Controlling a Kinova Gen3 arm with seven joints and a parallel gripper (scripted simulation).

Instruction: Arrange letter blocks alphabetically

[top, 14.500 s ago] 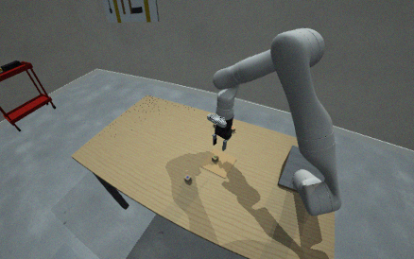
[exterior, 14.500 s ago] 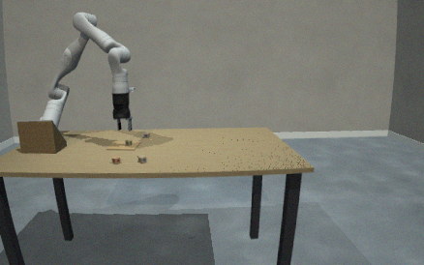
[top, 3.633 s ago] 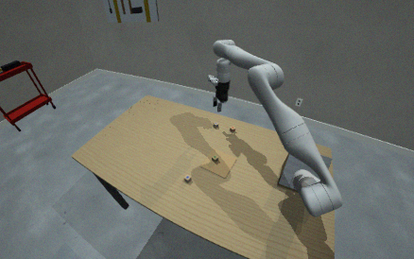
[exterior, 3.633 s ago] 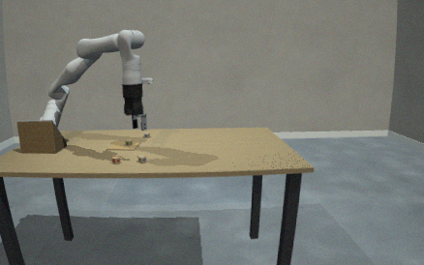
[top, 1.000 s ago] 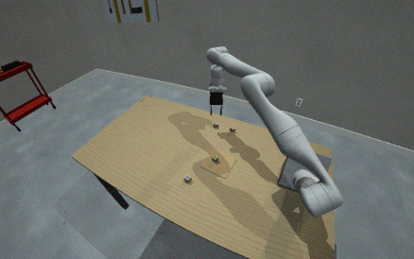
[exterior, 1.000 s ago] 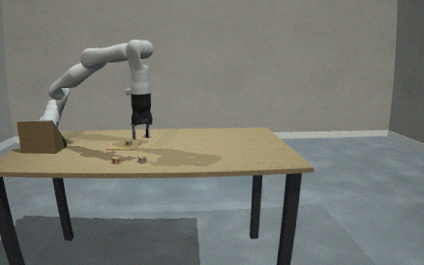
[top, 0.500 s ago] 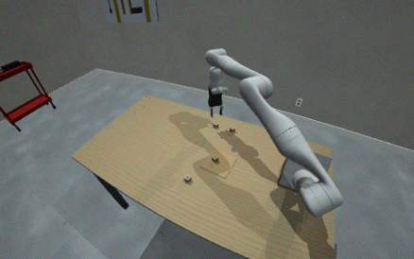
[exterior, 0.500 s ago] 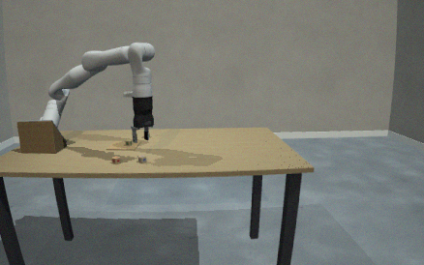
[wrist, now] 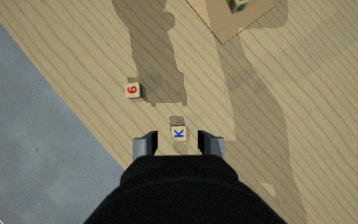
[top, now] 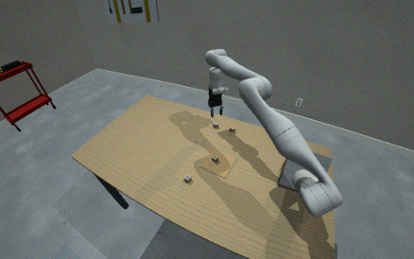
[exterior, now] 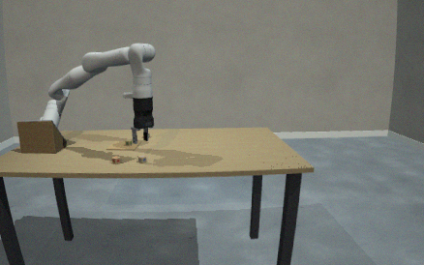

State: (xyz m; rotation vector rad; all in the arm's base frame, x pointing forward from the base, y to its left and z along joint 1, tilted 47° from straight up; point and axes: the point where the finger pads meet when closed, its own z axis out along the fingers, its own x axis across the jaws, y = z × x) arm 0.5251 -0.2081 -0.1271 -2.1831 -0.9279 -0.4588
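The blue K block is 9 cm below my hand. Round my hand: reddish block (11 cm behind, 1 cm to the right, 9 cm below); tan mat (12 cm behind, 25 cm to the left, 10 cm below); green P block (10 cm behind, 25 cm to the left, 9 cm below).
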